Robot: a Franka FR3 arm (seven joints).
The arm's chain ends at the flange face. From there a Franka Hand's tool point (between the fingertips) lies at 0.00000 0.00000 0.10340 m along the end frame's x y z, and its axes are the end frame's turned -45 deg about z.
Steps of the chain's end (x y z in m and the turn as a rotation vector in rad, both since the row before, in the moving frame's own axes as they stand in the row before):
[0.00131 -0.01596 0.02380 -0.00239 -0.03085 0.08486]
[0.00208 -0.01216 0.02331 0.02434 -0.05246 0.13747]
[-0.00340 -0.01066 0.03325 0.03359 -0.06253 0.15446]
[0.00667 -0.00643 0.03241 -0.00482 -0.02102 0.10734]
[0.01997 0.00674 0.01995 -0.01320 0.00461 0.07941]
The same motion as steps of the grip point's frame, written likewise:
[0.00987 -0.01254 0.02375 0.02012 -0.02350 0.08486]
[0.00841 -0.01286 0.02314 0.05431 -0.01988 0.13747]
[0.00357 -0.01710 0.03299 0.06797 -0.02046 0.15446]
[0.00744 -0.00111 0.03239 0.01146 -0.01827 0.10734]
[0.00868 0.02016 0.01994 -0.01259 -0.00607 0.07941]

